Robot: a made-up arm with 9 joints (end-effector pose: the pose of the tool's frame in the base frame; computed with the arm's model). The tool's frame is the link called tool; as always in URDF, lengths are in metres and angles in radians. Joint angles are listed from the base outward.
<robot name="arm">
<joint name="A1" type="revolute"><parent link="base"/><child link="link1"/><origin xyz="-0.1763 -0.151 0.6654" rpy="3.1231 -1.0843 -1.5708"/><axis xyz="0 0 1"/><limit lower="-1.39" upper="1.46" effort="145" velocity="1.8"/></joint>
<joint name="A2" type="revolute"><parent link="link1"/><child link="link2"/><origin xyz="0.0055 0.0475 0.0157" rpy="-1.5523 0 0"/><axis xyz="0 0 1"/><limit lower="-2.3" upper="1.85" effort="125" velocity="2.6"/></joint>
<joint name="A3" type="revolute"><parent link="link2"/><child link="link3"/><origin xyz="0.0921 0.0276 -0.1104" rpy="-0.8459 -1.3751 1.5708"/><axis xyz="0 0 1"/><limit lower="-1.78" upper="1.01" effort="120" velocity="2"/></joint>
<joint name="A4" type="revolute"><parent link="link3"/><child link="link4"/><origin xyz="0.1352 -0.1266 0.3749" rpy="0.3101 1.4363 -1.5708"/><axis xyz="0 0 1"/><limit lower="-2.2" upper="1.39" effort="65" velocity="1.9"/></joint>
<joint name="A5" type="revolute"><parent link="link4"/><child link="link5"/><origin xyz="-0.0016 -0.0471 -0.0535" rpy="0.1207 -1.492 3.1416"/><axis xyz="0 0 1"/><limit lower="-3.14" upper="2.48" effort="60" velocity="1.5"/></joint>
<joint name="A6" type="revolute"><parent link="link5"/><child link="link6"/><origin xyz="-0.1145 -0.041 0.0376" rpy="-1.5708 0 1.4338"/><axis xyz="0 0 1"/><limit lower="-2.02" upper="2.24" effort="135" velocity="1.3"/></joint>
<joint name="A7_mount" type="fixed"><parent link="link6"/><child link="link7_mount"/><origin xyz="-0.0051 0.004 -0.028" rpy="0 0 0"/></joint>
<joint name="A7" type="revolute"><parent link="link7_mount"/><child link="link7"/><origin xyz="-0.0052 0.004 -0.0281" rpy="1.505 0.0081 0.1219"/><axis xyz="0 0 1"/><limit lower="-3.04" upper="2.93" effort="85" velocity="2"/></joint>
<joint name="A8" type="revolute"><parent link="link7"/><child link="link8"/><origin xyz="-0.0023 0.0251 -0.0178" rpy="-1.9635 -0.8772 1.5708"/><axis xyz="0 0 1"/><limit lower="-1.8" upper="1.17" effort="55" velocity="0.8"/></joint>
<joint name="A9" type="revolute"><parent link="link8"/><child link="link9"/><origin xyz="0.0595 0.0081 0.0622" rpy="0.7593 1.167 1.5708"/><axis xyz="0 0 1"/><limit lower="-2.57" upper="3.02" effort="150" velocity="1.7"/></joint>
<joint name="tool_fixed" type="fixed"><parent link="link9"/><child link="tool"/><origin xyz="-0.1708 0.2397 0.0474" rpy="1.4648 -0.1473 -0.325"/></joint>
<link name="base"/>
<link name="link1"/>
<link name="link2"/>
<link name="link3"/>
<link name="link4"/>
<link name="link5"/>
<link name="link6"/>
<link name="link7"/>
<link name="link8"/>
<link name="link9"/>
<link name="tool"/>
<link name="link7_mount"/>
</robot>
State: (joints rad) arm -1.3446 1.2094 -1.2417 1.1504 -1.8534 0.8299 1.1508 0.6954 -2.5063
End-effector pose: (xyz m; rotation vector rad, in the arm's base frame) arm -0.0329 0.0107 0.5971 0.7928 -0.7818 0.1930
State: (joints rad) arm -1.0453 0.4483 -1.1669 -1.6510 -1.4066 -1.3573 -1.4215 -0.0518 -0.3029
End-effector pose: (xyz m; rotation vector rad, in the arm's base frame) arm -0.1213 -0.6147 0.1982 -0.3991 -1.3585 1.1026
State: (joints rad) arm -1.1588 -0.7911 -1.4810 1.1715 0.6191 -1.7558 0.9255 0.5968 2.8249
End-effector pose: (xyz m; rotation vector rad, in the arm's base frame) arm -0.7405 -0.2638 0.5694 1.4225 0.4769 0.7509
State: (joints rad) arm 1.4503 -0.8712 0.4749 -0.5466 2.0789 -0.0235 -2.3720 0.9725 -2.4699
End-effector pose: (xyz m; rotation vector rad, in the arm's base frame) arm 0.2787 -0.2688 0.6058 -1.3326 -2.4503 -0.9822
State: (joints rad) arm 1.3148 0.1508 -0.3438 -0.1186 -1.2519 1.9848 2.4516 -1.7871 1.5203
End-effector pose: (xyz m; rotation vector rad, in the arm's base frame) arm 0.0446 -0.1269 0.2133 -0.3965 0.8445 -2.3170
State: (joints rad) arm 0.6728 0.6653 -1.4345 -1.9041 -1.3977 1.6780 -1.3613 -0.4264 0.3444
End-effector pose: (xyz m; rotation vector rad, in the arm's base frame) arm -0.5198 -0.7136 0.3167 1.5640 -0.1510 1.8081
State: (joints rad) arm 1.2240 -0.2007 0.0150 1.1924 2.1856 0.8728 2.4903 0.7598 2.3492
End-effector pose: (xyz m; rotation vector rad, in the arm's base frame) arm -0.3982 -0.0909 0.3688 1.7227 -1.0888 0.7204
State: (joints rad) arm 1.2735 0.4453 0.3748 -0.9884 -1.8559 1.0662 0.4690 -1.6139 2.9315
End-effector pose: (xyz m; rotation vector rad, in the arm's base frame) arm -0.2160 -0.1627 0.3683 1.2074 -1.0301 0.6229
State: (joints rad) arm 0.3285 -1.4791 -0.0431 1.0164 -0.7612 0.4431 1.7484 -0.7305 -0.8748
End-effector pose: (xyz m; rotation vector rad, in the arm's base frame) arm -0.4939 0.2406 0.6286 -1.8746 1.8621 -0.1191
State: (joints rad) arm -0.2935 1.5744 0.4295 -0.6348 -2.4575 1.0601 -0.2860 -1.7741 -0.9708
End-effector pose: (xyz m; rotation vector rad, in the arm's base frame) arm -0.1301 -0.4347 1.0861 0.1976 1.9382 0.5301
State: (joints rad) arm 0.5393 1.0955 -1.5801 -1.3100 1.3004 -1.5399 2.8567 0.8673 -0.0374
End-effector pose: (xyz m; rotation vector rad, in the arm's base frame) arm -0.2978 -0.4201 0.4654 1.5741 -1.3251 2.1451
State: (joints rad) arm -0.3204 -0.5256 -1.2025 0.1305 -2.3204 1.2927 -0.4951 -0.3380 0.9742
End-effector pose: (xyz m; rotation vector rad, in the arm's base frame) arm 0.1491 -0.1577 0.5907 1.2367 2.4987 -1.0087
